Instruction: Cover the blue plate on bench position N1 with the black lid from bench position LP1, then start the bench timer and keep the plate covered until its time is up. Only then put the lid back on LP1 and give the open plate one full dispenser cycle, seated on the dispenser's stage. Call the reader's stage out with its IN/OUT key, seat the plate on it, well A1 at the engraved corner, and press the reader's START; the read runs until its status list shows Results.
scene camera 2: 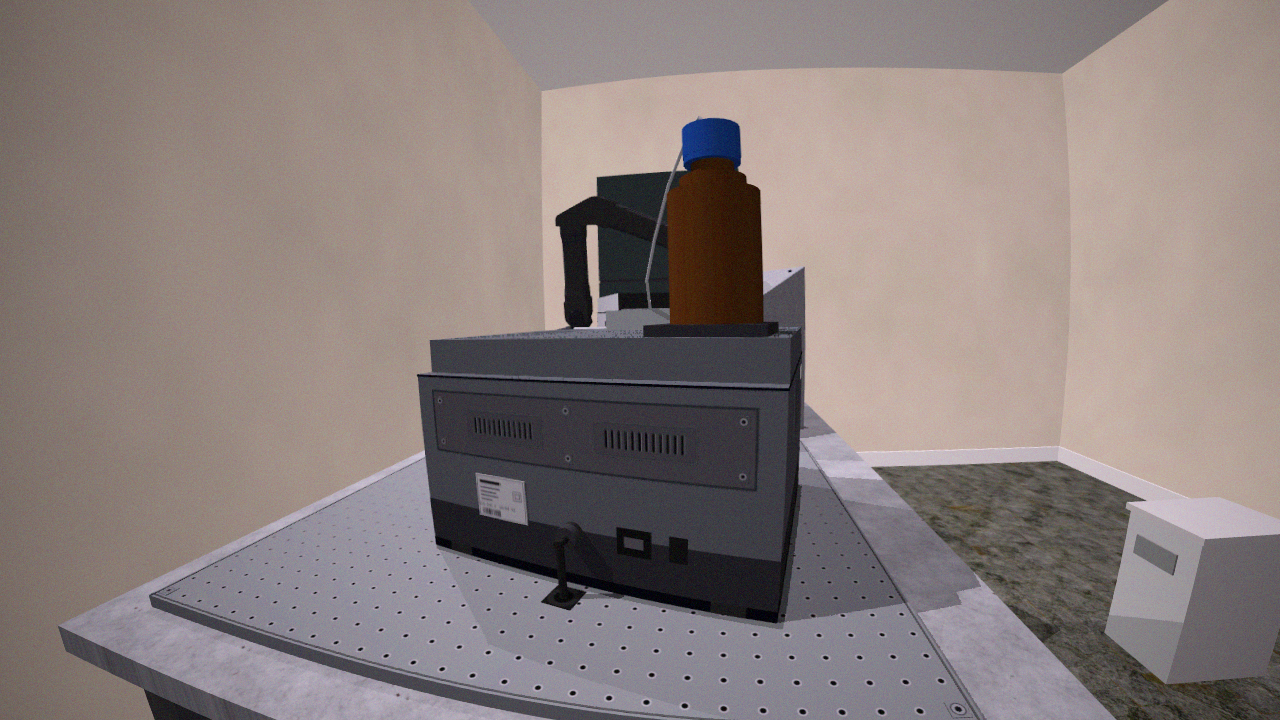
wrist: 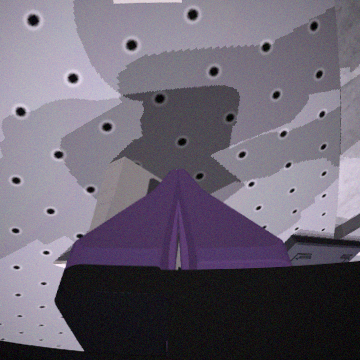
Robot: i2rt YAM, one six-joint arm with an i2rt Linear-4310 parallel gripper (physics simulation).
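Places are measured from the arm's base along level axes (x back, y right, z up), in centimetres.
Where they show: gripper, fingertip midpoint: (wrist: 177, 180).
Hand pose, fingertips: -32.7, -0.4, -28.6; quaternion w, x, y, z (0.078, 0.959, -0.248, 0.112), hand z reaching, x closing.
After its pixels a point has its place, as x, y, z.
My gripper (wrist: 177, 180) @[-32.7, -0.4, -28.6] shows in the wrist view with its purple fingers pressed together at the tips, shut on nothing. A beige-grey block (wrist: 114, 195) @[-34.8, 1.6, -27.5] with a dark patch on its far face stands beyond and to the left of the fingers, partly hidden by them; whether it is the timer I cannot tell. In the scene view the black arm (scene camera 2: 575, 268) @[-37.0, -3.3, 6.4] reaches down behind a big grey instrument (scene camera 2: 595, 443) @[-21.6, -71.0, -15.6], which hides its lower end. The blue plate and the black lid do not show in either view.
An amber bottle (scene camera 2: 714, 250) @[-11.4, -70.0, 0.2] with a blue cap stands on the instrument, with a thin tube beside it. A dark flat object (wrist: 320, 248) @[-26.5, -16.3, -28.8] lies at the right of the wrist view. The perforated board (scene camera 2: 358, 537) @[-52.2, -64.6, -29.8] (wrist: 45, 55) @[-33.8, 7.0, -29.8] carries the instrument. A white box (scene camera 2: 1154, 582) stands at the right.
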